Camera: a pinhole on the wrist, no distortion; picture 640 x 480 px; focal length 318.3 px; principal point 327.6 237.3 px. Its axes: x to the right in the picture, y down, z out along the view. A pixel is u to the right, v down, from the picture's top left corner.
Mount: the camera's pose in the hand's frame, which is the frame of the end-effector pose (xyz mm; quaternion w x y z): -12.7 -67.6 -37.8 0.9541 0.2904 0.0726 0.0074
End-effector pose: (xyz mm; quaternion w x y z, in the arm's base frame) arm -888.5 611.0 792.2 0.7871 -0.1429 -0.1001 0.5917
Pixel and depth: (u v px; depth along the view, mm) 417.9 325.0 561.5
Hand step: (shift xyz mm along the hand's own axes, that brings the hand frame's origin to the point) 229.4 -240.6 487.6
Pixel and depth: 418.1 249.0 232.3
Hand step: 86.1 -185.3 148.7
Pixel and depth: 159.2 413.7 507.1
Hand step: -197.8 -129.6 570.5
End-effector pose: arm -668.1 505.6 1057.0 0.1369 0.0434 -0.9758 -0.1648
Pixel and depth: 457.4 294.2 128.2
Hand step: 58.0 -116.5 73.1
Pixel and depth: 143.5 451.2 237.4
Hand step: -110.2 -74.0 264.1
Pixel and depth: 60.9 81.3 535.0
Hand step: -387.1 -606.7 315.9
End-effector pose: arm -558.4 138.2 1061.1 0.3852 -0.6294 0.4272 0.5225
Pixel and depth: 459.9 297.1 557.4
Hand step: 299.1 -275.8 446.8
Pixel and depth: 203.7 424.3 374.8
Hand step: -97.3 -100.1 411.7
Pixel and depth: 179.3 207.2 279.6
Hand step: -102.4 -251.6 194.5
